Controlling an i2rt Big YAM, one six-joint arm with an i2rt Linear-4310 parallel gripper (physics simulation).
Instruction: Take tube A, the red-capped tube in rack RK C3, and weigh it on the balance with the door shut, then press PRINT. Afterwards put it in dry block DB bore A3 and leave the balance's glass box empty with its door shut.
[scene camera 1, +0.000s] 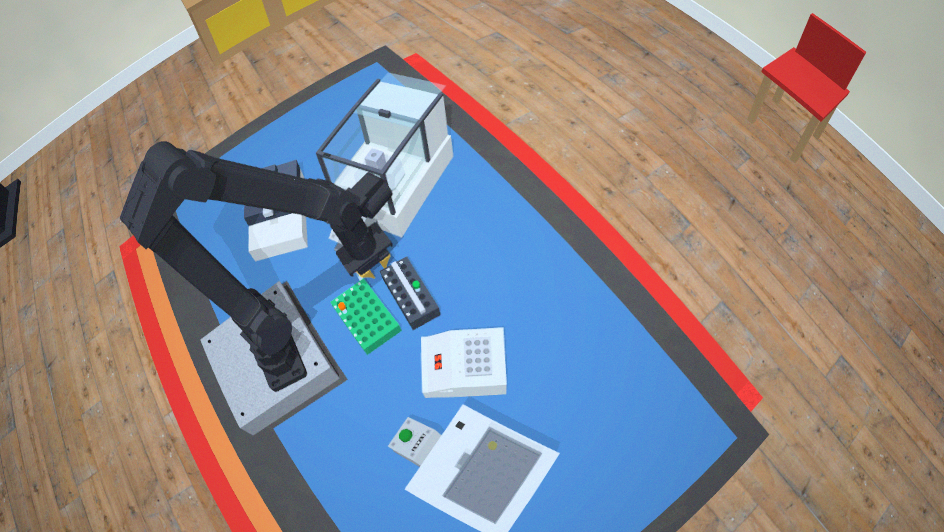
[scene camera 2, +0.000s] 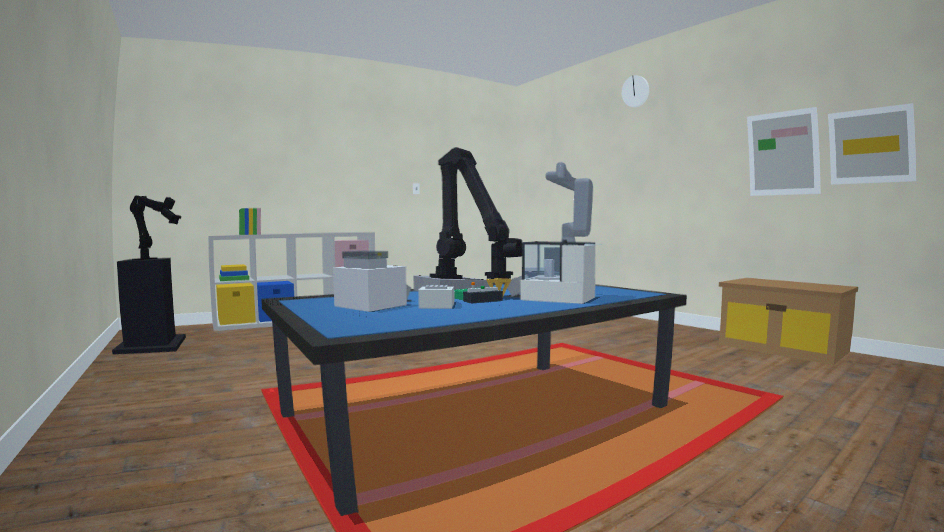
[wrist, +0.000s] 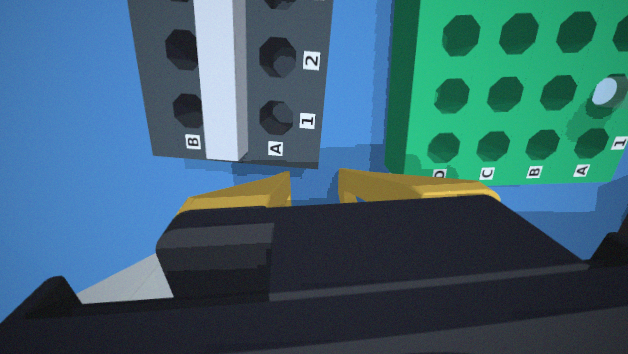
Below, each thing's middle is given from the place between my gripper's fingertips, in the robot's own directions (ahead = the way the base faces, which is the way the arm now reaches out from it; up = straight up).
My gripper is now 130 mm short of the balance (scene camera 1: 410, 161), 190 mm to the right of it and 110 mm below it. The rest, counted from my hand: balance door (scene camera 1: 402, 100) 190 mm ahead, 240 mm to the left, 210 mm above; then white device with grey lid (scene camera 1: 478, 468) 30 mm behind, 490 mm to the right, 90 mm above; then green-button box (scene camera 1: 414, 441) 90 mm behind, 390 mm to the right, 40 mm above.
